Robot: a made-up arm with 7 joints.
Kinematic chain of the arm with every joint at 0, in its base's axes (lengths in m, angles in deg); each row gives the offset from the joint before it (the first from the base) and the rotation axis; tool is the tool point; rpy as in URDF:
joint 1: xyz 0 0 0.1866 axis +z
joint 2: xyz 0 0 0 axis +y
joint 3: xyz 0 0 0.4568 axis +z
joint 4: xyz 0.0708 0 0 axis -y
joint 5: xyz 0.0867 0 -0.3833 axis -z
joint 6: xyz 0 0 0 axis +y
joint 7: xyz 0.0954 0 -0.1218 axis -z
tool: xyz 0 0 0 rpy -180 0 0
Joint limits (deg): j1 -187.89..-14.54 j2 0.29..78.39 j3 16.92..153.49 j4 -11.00..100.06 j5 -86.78..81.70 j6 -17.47..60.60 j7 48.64..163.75
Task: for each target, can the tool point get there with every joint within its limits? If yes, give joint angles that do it. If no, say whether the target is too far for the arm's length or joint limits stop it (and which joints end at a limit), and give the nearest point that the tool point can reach.
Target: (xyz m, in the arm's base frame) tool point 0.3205 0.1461 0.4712
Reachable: yes | joints -95.94 47.01 137.10 34.51 -52.54 37.11 93.68
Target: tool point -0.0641 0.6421 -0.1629
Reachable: no: joint limits stop it (at a limit: joint 1, joint 2) | nearest point 0.1588 0.3440 0.0134 | short by 0.412 m
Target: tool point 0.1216 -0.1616 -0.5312
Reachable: no: joint limits stop it (at a limit: joint 2, joint 3) | nearest point 0.1737 -0.2308 -0.2873 | short by 0.259 m
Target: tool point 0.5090 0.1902 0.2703
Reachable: yes | joints -54.26 40.70 86.31 45.71 49.98 28.39 67.97
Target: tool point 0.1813 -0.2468 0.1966
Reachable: yes | joints -152.91 45.19 86.56 12.90 -65.04 12.86 137.73
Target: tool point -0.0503 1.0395 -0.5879
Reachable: no: too far | nearest point 0.2664 0.3523 -0.0704 | short by 0.917 m
